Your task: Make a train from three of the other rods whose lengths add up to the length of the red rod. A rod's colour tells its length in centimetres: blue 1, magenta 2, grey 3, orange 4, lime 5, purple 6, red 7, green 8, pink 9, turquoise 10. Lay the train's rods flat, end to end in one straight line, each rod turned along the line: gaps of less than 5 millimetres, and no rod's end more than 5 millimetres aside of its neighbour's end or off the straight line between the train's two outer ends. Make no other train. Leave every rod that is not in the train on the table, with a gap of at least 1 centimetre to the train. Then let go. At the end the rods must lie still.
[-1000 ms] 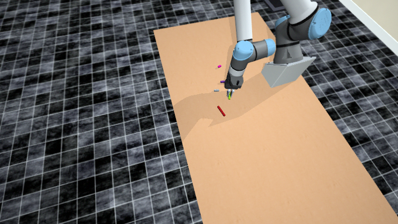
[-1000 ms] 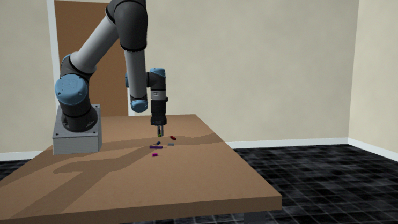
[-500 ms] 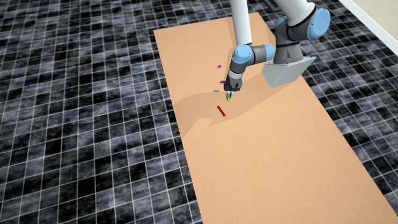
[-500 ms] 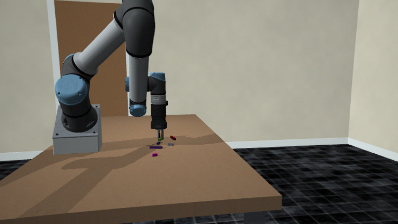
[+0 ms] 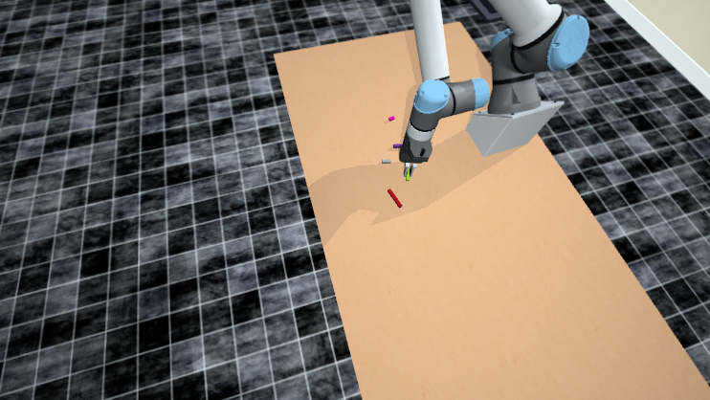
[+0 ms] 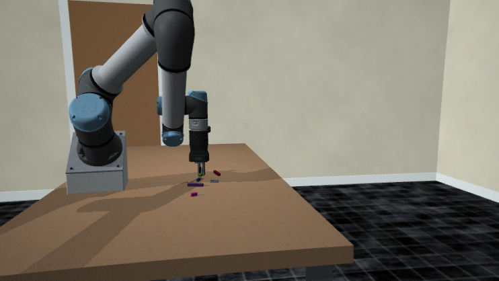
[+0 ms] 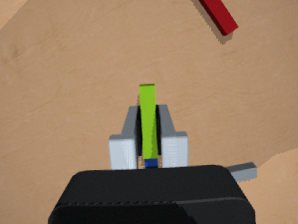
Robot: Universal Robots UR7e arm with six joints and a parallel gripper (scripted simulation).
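My hand is 10 mm above the lime rod. From my hand the other things lie so: red rod (70 mm ahead, 60 mm to the left, 30 mm below); purple rod (120 mm to the right, 30 mm below, 30 mm behind); grey rod (70 mm to the right, 40 mm ahead, 30 mm below).
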